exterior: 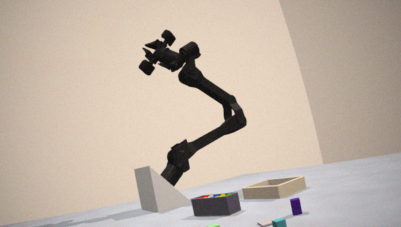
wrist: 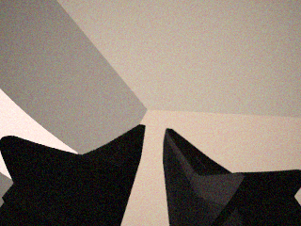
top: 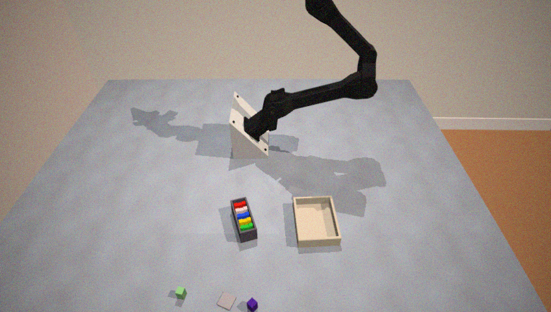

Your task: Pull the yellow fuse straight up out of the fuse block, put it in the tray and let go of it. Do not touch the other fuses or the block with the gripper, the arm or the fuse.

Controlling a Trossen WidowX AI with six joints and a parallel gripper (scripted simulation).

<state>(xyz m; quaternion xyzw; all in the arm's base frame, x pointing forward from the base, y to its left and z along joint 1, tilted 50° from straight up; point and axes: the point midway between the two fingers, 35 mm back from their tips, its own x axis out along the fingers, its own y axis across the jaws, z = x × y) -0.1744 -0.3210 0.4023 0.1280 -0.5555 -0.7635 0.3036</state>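
Now: gripper tip 46 cm short of the yellow fuse, 11 cm to the left of it and 59 cm above it. The rest, counted from my gripper tip: pale fuse 43 cm ahead, 12 cm to the right, 59 cm below; red fuse 41 cm ahead, 13 cm to the right, 59 cm below; blue fuse 45 cm ahead, 12 cm to the right, 59 cm below.
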